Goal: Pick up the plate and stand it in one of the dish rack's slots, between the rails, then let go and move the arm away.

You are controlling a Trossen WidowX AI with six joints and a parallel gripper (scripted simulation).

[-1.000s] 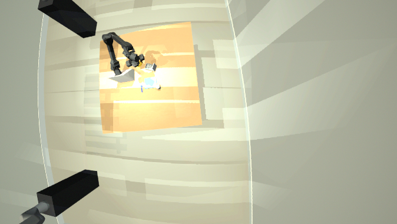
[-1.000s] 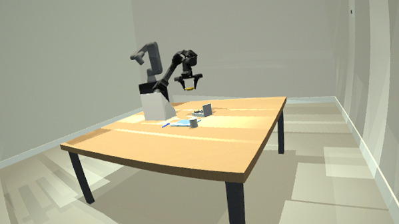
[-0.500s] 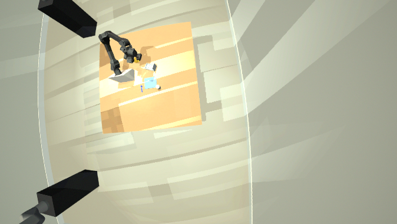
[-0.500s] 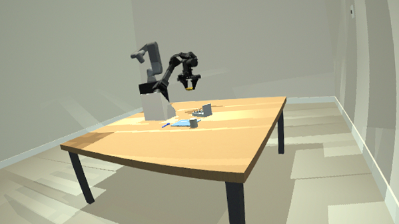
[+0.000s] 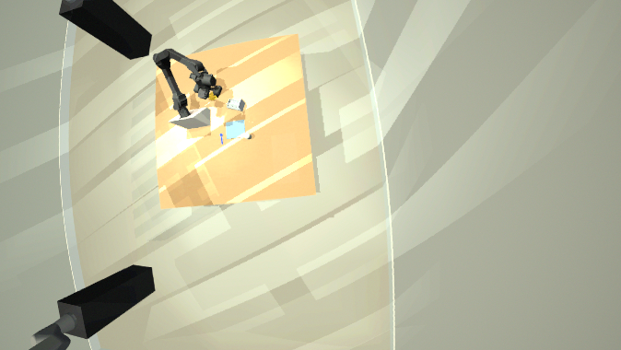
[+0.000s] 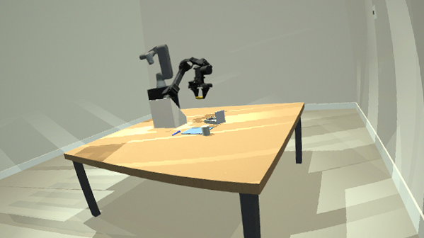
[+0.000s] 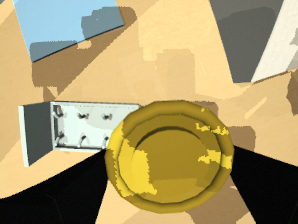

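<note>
Right now the dish rack is 140 mm below my gripper tip, 90 mm ahead of it and 10 mm to the right of it. The rest, counted from my gripper tip: plate (10 mm above); then white cup (260 mm to the right, 200 mm ahead, 140 mm below).
</note>
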